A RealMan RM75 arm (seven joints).
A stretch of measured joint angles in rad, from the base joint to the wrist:
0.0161, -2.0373, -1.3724, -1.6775, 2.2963, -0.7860, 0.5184
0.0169, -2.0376, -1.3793, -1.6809, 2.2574, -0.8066, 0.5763
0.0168, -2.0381, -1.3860, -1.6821, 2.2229, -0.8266, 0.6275
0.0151, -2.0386, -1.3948, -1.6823, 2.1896, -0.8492, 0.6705
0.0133, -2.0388, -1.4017, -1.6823, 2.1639, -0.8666, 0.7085
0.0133, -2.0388, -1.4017, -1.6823, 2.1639, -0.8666, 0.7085
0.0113, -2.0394, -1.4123, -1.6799, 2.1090, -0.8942, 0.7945
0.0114, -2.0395, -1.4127, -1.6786, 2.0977, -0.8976, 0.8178
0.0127, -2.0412, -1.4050, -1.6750, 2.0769, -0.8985, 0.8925
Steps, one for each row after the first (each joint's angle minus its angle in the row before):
0.0008, -0.0003, -0.0069, -0.0034, -0.0389, -0.0206, 0.0579
-0.0001, -0.0005, -0.0067, -0.0012, -0.0345, -0.0200, 0.0512
-0.0017, -0.0005, -0.0088, -0.0002, -0.0333, -0.0226, 0.0430
-0.0018, -0.0002, -0.0069, 0.0000, -0.0257, -0.0174, 0.0380
0.0000, 0.0000, 0.0000, 0.0000, 0.0000, 0.0000, 0.0000
-0.0020, -0.0006, -0.0106, 0.0024, -0.0549, -0.0276, 0.0860
0.0001, -0.0001, -0.0004, 0.0013, -0.0113, -0.0034, 0.0233
0.0013, -0.0017, 0.0077, 0.0036, -0.0208, -0.0009, 0.0747

